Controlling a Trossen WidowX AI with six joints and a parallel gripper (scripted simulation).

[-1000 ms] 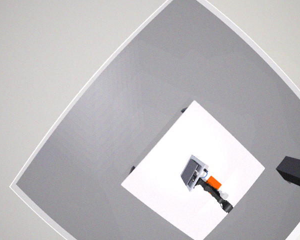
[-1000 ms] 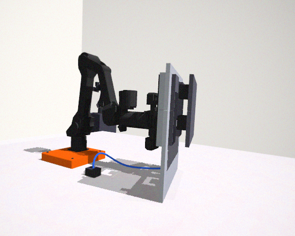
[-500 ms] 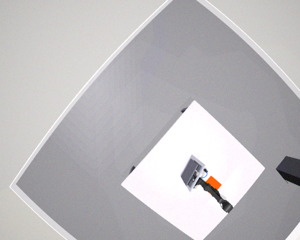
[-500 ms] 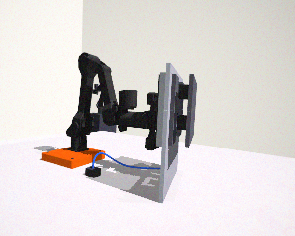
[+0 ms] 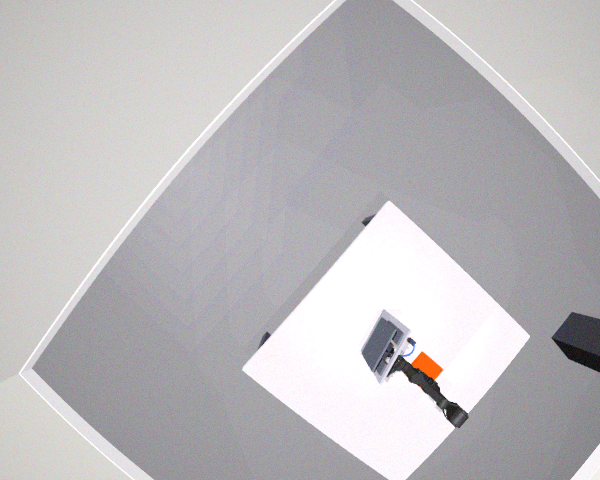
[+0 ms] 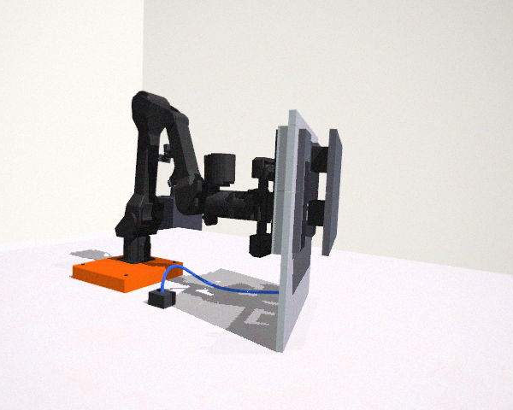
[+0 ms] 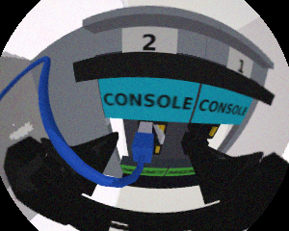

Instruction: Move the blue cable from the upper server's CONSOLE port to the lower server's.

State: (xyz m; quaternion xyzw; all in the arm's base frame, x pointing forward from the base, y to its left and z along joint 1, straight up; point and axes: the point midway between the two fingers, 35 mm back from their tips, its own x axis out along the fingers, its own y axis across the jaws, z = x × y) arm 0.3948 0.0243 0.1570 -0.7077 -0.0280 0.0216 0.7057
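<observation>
Right now my gripper tip is 1 cm short of the blue plug and 1 cm to the right of it. From my gripper tip the other things lie so: small black block 22 cm behind, 13 cm to the right, 18 cm below.
</observation>
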